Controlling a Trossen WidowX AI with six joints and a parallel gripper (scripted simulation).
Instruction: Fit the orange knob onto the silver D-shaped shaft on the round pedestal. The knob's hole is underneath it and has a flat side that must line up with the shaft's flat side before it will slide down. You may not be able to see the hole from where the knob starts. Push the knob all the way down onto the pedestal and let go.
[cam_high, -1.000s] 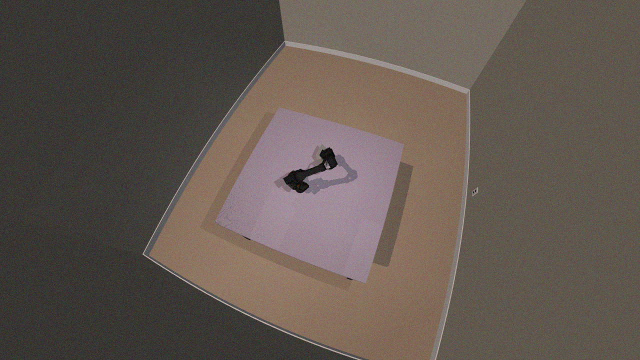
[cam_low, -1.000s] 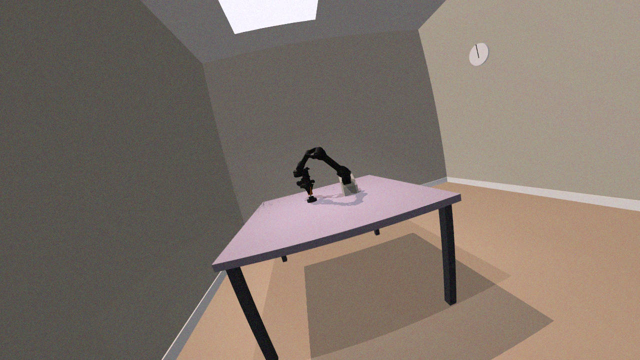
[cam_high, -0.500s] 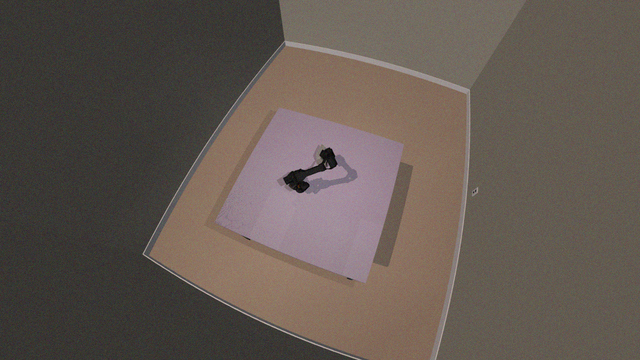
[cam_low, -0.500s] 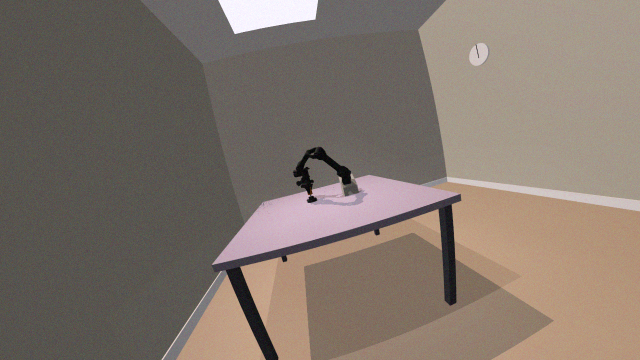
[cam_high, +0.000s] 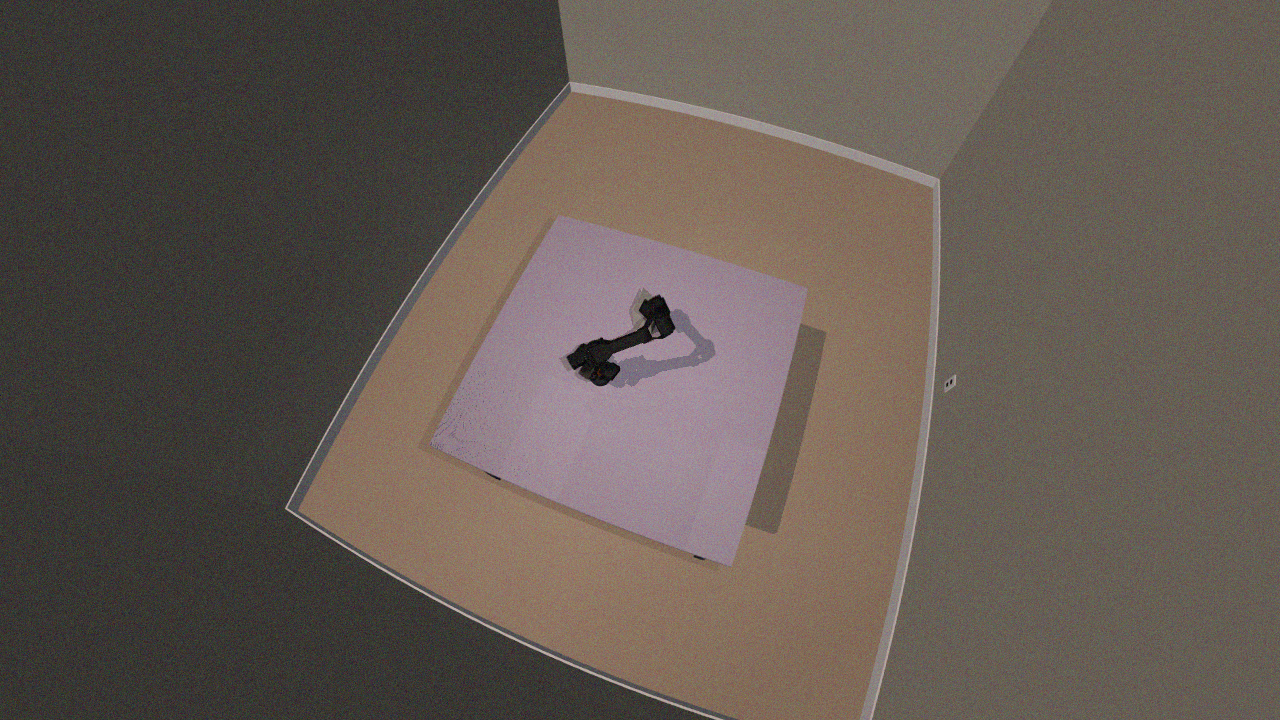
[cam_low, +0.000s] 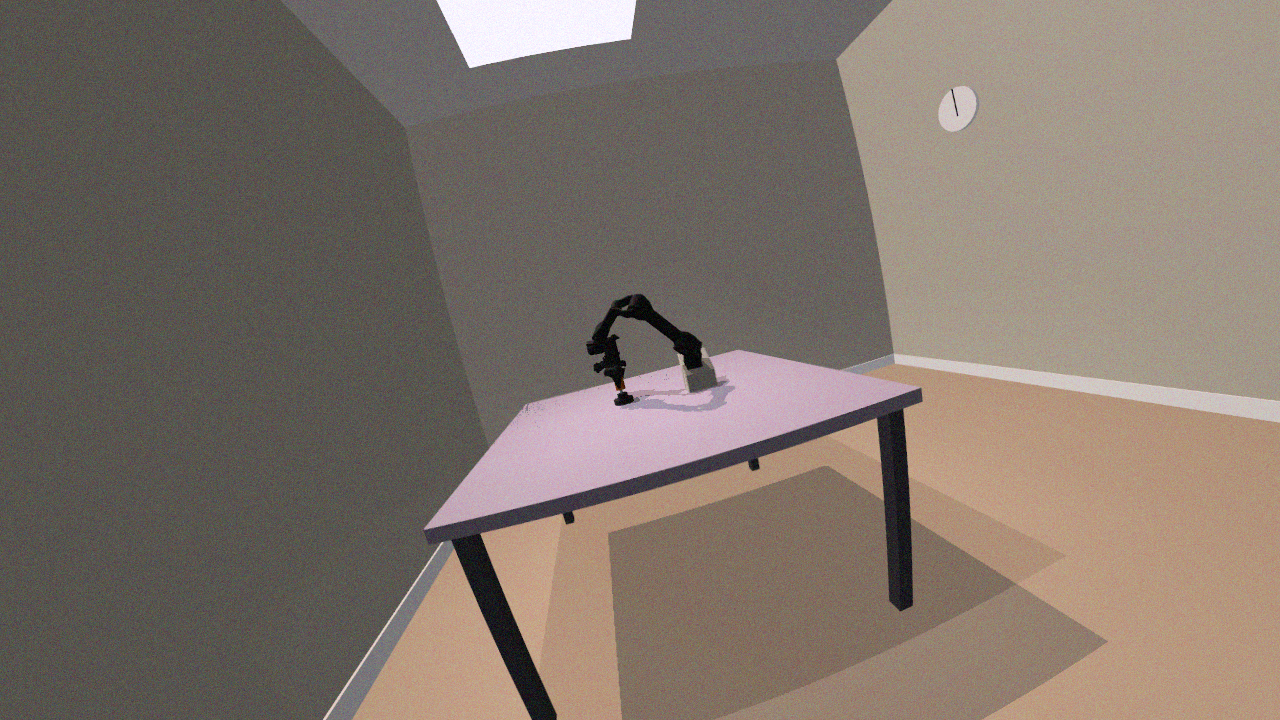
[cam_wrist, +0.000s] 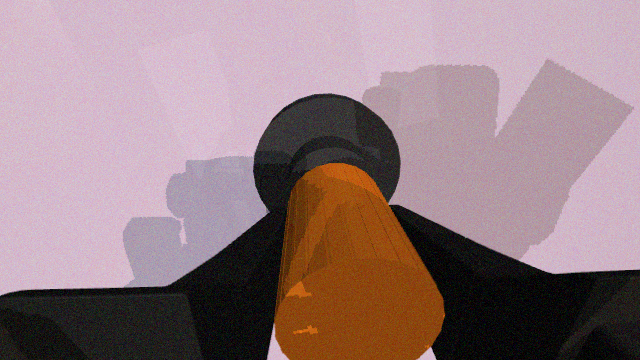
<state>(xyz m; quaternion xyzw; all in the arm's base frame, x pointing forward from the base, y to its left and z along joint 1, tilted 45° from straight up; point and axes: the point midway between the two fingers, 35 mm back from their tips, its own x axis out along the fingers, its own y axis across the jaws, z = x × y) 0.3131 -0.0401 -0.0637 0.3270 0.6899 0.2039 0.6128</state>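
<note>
My gripper tip is now 30 mm below the orange knob. From my gripper tip the other things lie so: dark round pedestal 40 mm below.
</note>
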